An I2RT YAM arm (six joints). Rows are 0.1 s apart.
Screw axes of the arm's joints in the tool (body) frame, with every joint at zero. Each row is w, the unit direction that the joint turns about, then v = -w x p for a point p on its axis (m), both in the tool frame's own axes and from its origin. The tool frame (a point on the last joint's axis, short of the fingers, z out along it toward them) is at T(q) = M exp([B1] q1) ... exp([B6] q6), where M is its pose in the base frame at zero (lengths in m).
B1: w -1 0 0 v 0.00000 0.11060 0.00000
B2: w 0 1 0 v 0.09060 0.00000 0.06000
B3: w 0 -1 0 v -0.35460 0.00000 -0.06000
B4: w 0 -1 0 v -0.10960 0.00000 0.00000
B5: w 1 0 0 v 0.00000 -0.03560 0.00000
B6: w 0 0 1 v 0.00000 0.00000 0.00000
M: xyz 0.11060 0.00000 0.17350 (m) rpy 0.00 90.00 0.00 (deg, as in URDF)
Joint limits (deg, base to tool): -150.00..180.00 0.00..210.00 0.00..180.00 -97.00..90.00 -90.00..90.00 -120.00..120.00
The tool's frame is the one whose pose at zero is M.
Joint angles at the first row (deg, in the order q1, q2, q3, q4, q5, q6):
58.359, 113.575, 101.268, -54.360, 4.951, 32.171
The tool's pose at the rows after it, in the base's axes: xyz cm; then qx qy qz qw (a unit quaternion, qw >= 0):
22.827 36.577 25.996 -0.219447 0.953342 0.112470 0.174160
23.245 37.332 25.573 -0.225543 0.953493 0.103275 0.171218
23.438 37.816 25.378 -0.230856 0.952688 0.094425 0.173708
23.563 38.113 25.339 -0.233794 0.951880 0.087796 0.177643
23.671 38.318 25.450 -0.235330 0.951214 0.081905 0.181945
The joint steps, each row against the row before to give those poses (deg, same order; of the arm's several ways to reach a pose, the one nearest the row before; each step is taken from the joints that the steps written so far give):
0.093, 2.391, 3.108, -0.636, 0.140, -0.700
0.083, 2.542, 2.959, -1.391, 0.398, -0.642
0.181, 1.517, 1.920, -0.891, 0.857, -0.587
0.126, 0.917, 1.333, -0.606, 0.824, -0.379
0.081, 0.682, 1.308, -0.725, 0.809, -0.261

